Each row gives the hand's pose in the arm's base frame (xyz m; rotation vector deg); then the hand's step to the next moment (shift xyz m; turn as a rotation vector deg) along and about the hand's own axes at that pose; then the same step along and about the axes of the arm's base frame.
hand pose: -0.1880 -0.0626 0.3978 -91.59 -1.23 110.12
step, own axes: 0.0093 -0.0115 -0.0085 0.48 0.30 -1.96
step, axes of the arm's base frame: 0.0121 0.0104 -0.0059 1.58 -0.74 -1.06
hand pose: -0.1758 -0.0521 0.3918 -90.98 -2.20 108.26
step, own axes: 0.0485 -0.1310 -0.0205 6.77 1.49 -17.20
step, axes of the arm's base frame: 0.0762 0.1186 0.0079 14.27 -4.35 -11.01
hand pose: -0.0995 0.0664 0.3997 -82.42 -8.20 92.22
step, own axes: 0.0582 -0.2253 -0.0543 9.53 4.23 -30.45
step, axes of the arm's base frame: 0.1760 0.1384 0.0834 24.07 -10.26 -18.74
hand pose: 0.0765 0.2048 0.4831 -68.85 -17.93 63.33
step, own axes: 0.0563 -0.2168 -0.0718 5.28 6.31 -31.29
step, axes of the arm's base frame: 0.1894 0.0152 0.1386 21.57 -14.30 -19.42
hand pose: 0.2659 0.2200 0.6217 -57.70 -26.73 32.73
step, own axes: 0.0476 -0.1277 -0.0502 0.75 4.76 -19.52
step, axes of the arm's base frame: 0.0958 -0.0547 0.0944 11.33 -10.21 -13.10
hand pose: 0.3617 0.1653 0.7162 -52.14 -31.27 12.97
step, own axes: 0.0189 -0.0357 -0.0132 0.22 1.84 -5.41
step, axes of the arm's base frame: 0.0216 -0.0228 0.0286 3.17 -2.51 -4.04
